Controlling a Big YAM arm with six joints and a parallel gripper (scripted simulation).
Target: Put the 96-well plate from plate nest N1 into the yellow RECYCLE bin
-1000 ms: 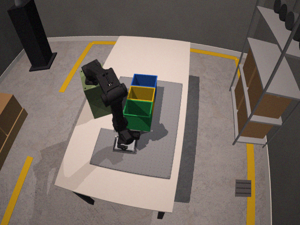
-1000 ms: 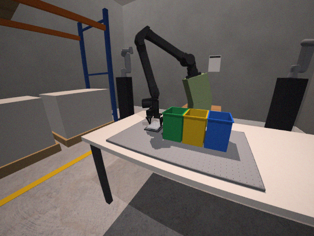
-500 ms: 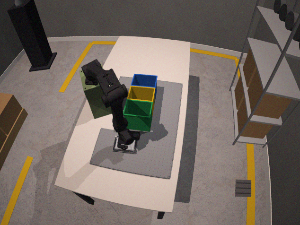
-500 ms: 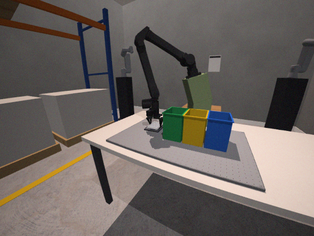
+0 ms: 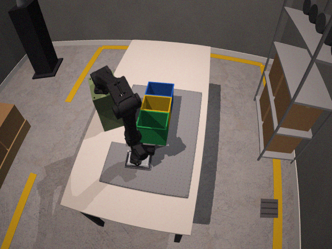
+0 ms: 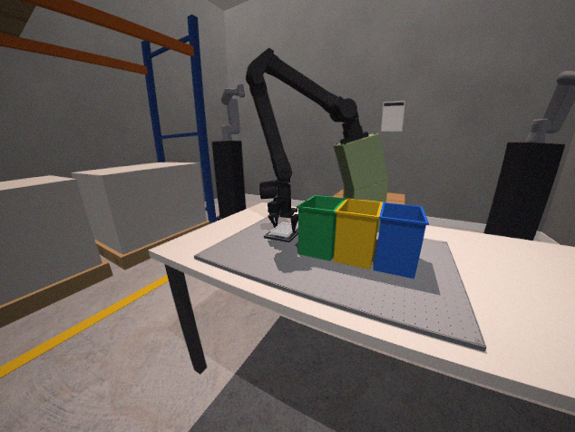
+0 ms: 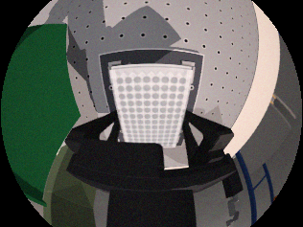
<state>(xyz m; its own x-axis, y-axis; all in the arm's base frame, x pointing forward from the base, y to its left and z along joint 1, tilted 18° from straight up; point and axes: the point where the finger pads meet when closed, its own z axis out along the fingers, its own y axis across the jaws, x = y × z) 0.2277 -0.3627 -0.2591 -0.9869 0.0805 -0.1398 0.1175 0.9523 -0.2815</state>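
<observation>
Right now the dark plate nest is 20 mm below my hand. Round my hand: white 96-well plate: right at my hand; then green bin: 180 mm to the left, 90 mm ahead, 70 mm above; then yellow bin: 310 mm to the left, 110 mm ahead, 70 mm above.
</observation>
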